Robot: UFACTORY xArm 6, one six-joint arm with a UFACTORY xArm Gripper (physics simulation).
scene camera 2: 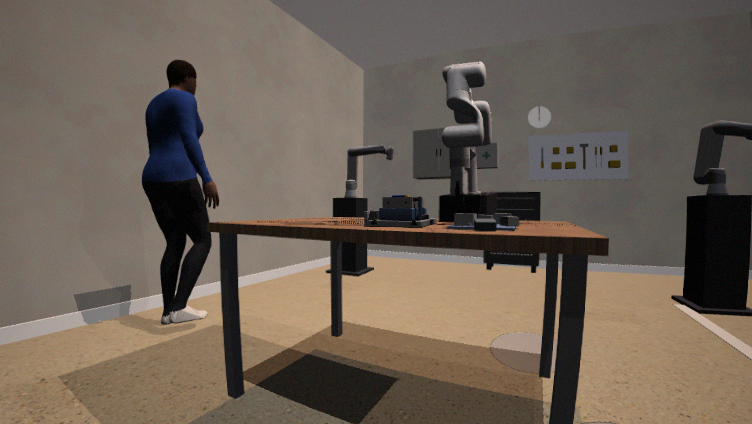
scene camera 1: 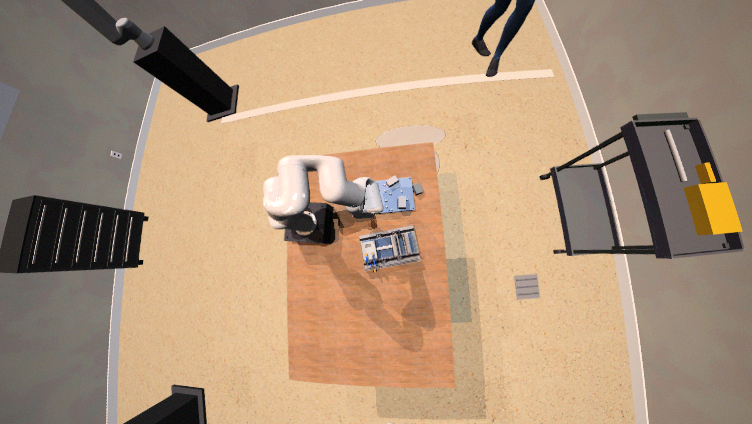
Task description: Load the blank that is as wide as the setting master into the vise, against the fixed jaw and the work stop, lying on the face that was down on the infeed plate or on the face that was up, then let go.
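Places are measured from the arm's base along level axes (x ahead, y left, z up), in millimetres.
Where they show: arm's base at its link origin: (scene camera 2: 467, 194) (scene camera 1: 305, 223).
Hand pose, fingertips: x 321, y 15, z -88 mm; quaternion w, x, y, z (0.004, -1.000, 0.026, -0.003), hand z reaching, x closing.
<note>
Things, the pixels of their top centre, and the offset from my fingertips.
- blue infeed plate at its top centre: (scene camera 2: 484, 224) (scene camera 1: 390, 195) dx +134, dy +100, dz -30 mm
- further grey block at its top centre: (scene camera 2: 485, 218) (scene camera 1: 417, 188) dx +289, dy +111, dz -5 mm
The blue infeed plate (scene camera 1: 407, 192) (scene camera 2: 507, 227) lies on the wooden table (scene camera 1: 368, 342) (scene camera 2: 368, 231). Grey blanks lie on it, one at the back (scene camera 1: 392, 182) and one nearer the vise (scene camera 1: 402, 201). A further grey block (scene camera 1: 418, 188) lies just off the plate's right edge. In the side view the blocks (scene camera 2: 464, 219) (scene camera 2: 484, 224) (scene camera 2: 509, 219) sit low on the table. The vise (scene camera 1: 389, 247) (scene camera 2: 399, 210) stands beside the plate, and I see no blank in it. My gripper (scene camera 2: 465, 185) hangs above the plate's left end, shut and empty. The wrist hides it from above.
The arm's black base (scene camera 1: 315, 224) (scene camera 2: 463, 205) stands on the table's edge. A person (scene camera 1: 500, 31) (scene camera 2: 175, 184) walks near the table's far end. Black pedestals (scene camera 1: 183, 73) (scene camera 2: 716, 247), a drawer cabinet (scene camera 1: 72, 234) and a cart (scene camera 1: 658, 184) stand around the floor.
</note>
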